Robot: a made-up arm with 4 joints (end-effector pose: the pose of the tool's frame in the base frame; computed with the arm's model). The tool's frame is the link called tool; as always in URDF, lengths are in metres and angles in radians.
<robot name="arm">
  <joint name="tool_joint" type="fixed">
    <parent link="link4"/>
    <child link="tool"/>
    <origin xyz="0.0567 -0.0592 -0.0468" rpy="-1.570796 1.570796 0"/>
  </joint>
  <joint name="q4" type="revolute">
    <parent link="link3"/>
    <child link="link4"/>
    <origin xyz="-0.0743 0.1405 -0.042"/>
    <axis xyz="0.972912 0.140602 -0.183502"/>
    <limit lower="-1.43" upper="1.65" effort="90" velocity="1.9"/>
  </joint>
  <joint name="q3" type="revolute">
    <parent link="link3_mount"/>
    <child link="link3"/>
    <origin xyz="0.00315 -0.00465 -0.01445"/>
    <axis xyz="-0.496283 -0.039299 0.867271"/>
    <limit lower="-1.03" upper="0.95" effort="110" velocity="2.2"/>
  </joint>
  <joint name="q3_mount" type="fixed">
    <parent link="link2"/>
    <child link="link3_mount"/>
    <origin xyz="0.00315 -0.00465 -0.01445"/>
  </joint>
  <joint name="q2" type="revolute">
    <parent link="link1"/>
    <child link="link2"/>
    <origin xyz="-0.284 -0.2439 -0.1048"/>
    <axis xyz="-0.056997 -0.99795 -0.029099"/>
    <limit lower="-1.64" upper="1.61" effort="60" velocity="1.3"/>
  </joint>
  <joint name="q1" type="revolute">
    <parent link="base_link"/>
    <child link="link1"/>
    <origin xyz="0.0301 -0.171 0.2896"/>
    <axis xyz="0 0 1"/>
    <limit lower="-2.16" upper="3.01" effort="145" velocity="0.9"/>
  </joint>
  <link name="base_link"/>
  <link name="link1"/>
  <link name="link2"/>
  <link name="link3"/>
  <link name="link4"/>
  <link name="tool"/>
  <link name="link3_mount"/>
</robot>
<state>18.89 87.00 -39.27 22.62</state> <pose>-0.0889 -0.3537 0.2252 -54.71 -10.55 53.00</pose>
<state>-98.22 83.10 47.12 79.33</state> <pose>-0.1776 -0.0459 0.0515 -89.19 40.99 -53.13</pose>
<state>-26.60 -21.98 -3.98 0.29</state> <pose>-0.3424 -0.1698 0.0823 84.42 67.66 144.52</pose>
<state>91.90 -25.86 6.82 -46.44</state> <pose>0.2188 -0.4834 0.1327 147.58 45.46 -3.88</pose>
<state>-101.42 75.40 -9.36 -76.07</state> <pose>-0.0738 0.1108 0.1941 -106.64 -4.49 -173.89</pose>
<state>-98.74 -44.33 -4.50 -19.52</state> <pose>-0.0889 0.1995 0.1236 104.07 46.19 103.13</pose>
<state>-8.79 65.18 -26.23 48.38</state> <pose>-0.1368 -0.2514 0.1565 -44.98 0.10 43.75</pose>
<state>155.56 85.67 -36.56 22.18</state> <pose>0.2397 -0.1177 0.2174 -55.95 -7.90 -171.68</pose>
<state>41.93 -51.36 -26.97 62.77</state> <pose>-0.1838 -0.4606 0.0917 72.07 22.20 131.88</pose>
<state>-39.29 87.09 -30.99 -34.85</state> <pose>-0.2564 -0.1679 0.2138 -73.65 8.79 -62.46</pose>
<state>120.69 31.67 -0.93 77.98</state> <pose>0.2207 -0.3195 0.0370 -15.73 12.07 -158.54</pose>
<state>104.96 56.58 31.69 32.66</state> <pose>0.2794 -0.2820 0.0405 -102.10 45.11 117.51</pose>
